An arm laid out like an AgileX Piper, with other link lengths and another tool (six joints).
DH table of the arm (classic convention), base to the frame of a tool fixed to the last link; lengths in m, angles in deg. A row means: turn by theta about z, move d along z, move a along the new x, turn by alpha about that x. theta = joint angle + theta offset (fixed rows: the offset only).
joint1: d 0.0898, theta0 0, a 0, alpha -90
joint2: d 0, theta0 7.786, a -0.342, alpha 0
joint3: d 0, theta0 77.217, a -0.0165, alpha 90
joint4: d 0.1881, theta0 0, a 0, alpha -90
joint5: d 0, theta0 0, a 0, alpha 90
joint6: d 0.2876, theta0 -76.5, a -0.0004, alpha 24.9
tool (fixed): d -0.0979, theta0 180, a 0, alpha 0
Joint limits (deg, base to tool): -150..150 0..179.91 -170..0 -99.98..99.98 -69.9..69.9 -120..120
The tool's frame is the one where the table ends.
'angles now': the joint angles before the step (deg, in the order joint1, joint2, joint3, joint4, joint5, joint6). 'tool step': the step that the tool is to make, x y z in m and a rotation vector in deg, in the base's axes. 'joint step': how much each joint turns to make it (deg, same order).
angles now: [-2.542, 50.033, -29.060, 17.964, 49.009, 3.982]
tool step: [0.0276, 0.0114, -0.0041, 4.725, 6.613, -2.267]
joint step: [0.023, 10.489, -0.052, 5.683, -3.568, -1.070]
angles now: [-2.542, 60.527, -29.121, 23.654, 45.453, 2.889]
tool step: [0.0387, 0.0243, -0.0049, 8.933, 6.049, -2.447]
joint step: [-0.004, 12.633, -0.291, 14.123, -3.727, -7.592]
